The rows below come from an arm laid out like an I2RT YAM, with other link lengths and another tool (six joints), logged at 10 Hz.
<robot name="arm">
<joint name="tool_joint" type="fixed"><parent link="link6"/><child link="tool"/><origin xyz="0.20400 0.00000 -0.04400" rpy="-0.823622 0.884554 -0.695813"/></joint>
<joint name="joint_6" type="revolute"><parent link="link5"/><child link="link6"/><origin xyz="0.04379 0.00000 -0.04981" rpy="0.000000 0.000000 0.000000"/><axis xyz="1 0 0"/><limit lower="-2.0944" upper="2.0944"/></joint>
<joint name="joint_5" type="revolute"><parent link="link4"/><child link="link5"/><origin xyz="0.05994 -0.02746 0.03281" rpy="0.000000 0.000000 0.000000"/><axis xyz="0 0 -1"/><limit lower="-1.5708" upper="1.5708"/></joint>
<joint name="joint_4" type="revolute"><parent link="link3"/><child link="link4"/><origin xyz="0.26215 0.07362 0.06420" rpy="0.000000 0.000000 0.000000"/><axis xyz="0 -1 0"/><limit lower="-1.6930" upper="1.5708"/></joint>
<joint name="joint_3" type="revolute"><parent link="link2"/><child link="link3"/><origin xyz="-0.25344 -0.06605 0.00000" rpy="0.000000 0.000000 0.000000"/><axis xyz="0 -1 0"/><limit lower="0.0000" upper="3.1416"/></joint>
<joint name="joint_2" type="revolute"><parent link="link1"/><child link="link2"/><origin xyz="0.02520 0.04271 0.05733" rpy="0.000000 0.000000 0.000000"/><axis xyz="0 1 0"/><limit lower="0.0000" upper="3.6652"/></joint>
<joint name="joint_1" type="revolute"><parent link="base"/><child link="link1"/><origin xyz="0.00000 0.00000 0.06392" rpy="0.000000 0.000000 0.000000"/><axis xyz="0 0 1"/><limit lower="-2.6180" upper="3.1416"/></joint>
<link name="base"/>
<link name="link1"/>
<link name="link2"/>
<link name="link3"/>
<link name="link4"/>
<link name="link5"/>
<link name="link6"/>
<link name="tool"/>
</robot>
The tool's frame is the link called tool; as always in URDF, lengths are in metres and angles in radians.
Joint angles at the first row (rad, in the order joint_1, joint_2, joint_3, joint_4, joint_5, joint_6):
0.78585, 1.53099, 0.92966, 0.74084, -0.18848, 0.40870
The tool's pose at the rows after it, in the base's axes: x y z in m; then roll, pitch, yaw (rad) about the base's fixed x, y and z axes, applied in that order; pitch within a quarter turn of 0, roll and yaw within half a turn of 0:
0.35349, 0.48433, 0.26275, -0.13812, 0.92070, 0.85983
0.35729, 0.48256, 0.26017, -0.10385, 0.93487, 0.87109
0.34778, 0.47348, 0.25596, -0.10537, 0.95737, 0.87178
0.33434, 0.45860, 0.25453, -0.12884, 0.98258, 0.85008
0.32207, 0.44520, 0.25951, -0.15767, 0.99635, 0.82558
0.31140, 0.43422, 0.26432, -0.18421, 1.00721, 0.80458
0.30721, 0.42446, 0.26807, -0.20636, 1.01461, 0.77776
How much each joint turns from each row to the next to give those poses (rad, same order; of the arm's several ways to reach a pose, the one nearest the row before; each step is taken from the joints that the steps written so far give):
0.01098, 0.08336, 0.07726, 0.00605, 0.00549, 0.01607
-0.00045, 0.00124, 0.00444, -0.01572, 0.01817, 0.01753
0.00002, -0.05328, -0.04314, -0.03290, -0.00218, -0.00237
0.00013, -0.08816, -0.05598, -0.05901, 0.00110, -0.01524
-0.00039, -0.08649, -0.03552, -0.06681, -0.00111, -0.01658
0.00003, -0.07294, -0.02308, -0.06289, -0.00213, -0.01461
-0.00553, -0.05027, -0.01116, -0.04854, 0.00201, -0.01201

